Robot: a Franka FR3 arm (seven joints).
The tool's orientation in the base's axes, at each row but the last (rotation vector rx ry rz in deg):
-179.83, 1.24, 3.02
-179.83, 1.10, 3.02
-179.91, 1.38, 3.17
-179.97, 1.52, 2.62
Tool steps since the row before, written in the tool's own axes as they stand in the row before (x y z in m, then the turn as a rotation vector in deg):
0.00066, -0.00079, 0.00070, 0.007, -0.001, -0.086
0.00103, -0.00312, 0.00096, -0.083, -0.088, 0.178
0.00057, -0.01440, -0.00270, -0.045, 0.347, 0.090
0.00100, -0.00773, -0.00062, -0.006, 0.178, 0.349
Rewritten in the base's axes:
0.00065, 0.00078, -0.00072, 0.010, 0.001, 0.086
0.00104, 0.00311, -0.00099, -0.088, 0.089, -0.175
0.00089, 0.01439, 0.00269, -0.053, -0.346, -0.089
0.00115, 0.00771, 0.00059, -0.019, -0.178, -0.349

